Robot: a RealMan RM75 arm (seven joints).
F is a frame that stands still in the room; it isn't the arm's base.
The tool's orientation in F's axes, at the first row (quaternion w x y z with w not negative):
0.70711 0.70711 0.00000 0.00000
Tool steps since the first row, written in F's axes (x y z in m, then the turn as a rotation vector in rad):
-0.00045 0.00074 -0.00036 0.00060 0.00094 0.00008
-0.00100 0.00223 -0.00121 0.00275 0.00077 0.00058
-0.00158 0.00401 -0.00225 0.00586 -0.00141 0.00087
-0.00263 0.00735 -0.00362 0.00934 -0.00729 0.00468
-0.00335 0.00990 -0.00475 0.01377 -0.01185 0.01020
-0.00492 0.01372 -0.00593 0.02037 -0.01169 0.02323
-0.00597 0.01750 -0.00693 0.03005 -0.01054 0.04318
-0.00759 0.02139 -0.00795 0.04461 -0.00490 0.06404
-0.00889 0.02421 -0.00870 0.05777 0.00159 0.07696
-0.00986 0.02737 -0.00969 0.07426 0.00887 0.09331
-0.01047 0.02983 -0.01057 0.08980 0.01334 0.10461
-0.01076 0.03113 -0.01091 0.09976 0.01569 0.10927
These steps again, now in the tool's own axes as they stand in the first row. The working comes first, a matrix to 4 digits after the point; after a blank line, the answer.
The tool's axes in the first row as the columns of a matrix, in F's axes (used below as rounded here):
1.0000 0.0000 0.0000
0.0000 0.0000 -1.0000
0.0000 1.0000 0.0000

-0.00045 -0.00036 -0.00074 0.00060 0.00008 -0.00094
-0.00100 -0.00121 -0.00223 0.00275 0.00058 -0.00077
-0.00158 -0.00225 -0.00401 0.00586 0.00087 0.00141
-0.00263 -0.00362 -0.00735 0.00934 0.00468 0.00729
-0.00335 -0.00475 -0.00990 0.01377 0.01020 0.01185
-0.00492 -0.00593 -0.01372 0.02037 0.02323 0.01169
-0.00597 -0.00693 -0.01750 0.03005 0.04318 0.01054
-0.00759 -0.00795 -0.02139 0.04461 0.06404 0.00490
-0.00889 -0.00870 -0.02421 0.05777 0.07696 -0.00159
-0.00986 -0.00969 -0.02737 0.07426 0.09331 -0.00887
-0.01047 -0.01057 -0.02983 0.08980 0.10461 -0.01334
-0.01076 -0.01091 -0.03113 0.09976 0.10927 -0.01569

